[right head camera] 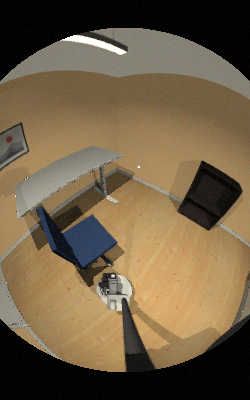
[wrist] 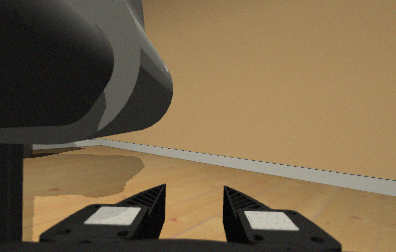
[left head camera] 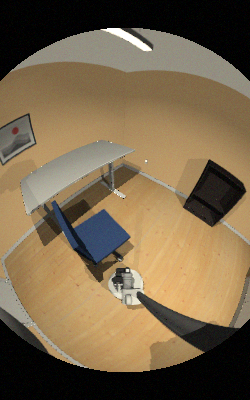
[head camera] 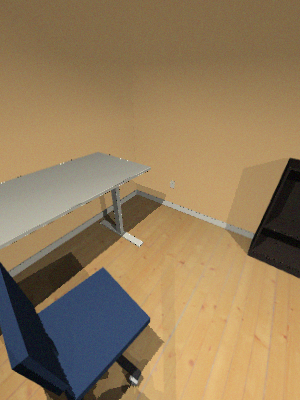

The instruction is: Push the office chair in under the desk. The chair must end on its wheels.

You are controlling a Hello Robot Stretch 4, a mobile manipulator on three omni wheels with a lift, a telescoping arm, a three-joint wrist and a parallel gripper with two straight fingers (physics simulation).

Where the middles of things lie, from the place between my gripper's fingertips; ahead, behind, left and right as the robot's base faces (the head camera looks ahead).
Right now the blue office chair (head camera: 74, 341) is 600 mm ahead of my hand, 220 mm to the left of it and 350 mm above it.
